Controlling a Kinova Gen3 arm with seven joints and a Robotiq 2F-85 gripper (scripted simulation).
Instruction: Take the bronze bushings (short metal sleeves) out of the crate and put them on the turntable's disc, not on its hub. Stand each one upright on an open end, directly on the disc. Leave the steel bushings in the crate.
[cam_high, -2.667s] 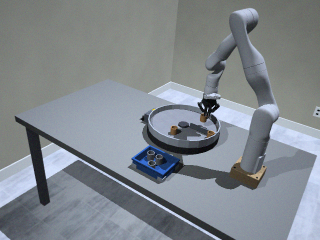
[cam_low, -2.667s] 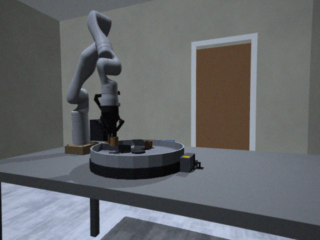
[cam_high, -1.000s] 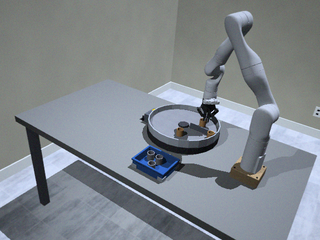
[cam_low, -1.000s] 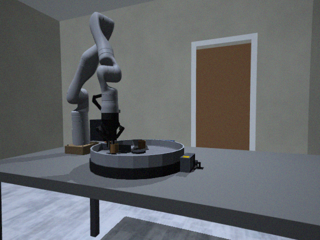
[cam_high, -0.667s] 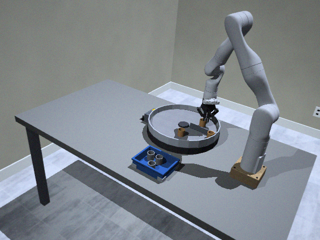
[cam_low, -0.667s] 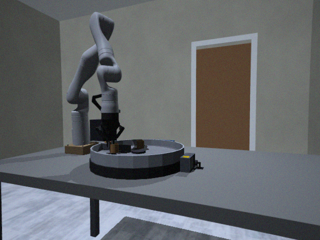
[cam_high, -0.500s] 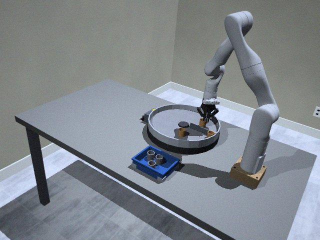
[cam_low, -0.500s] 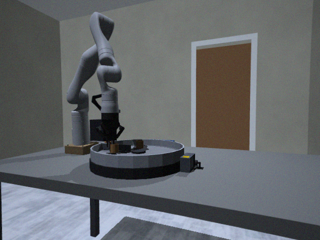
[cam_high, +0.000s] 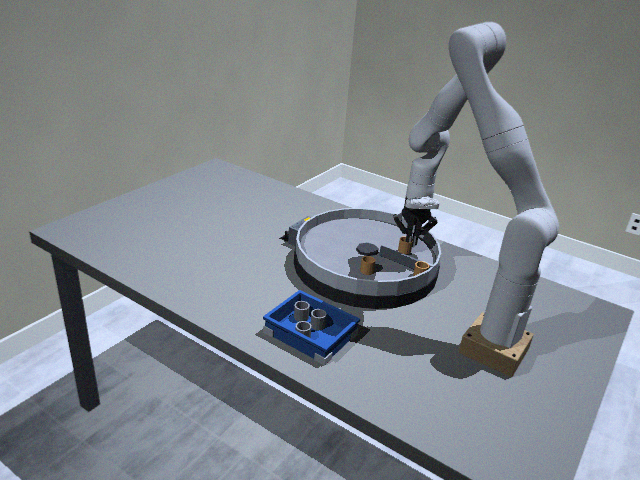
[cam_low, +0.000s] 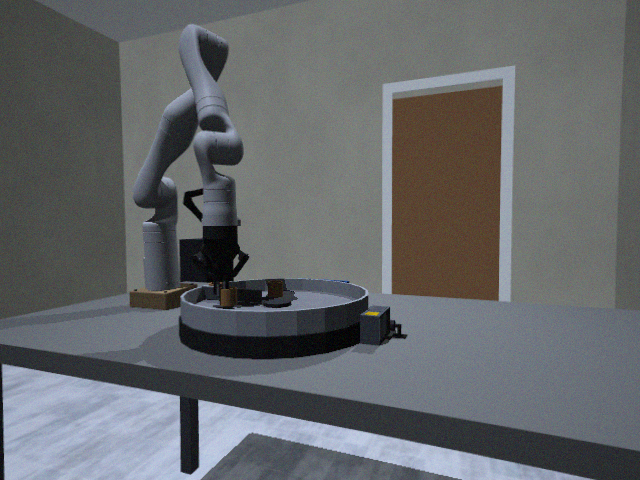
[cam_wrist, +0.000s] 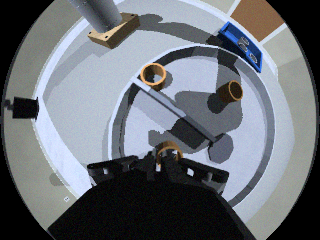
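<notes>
My gripper is now 9 cm short of the turntable disc, 9 cm to the right of it and 4 cm above it.
</notes>
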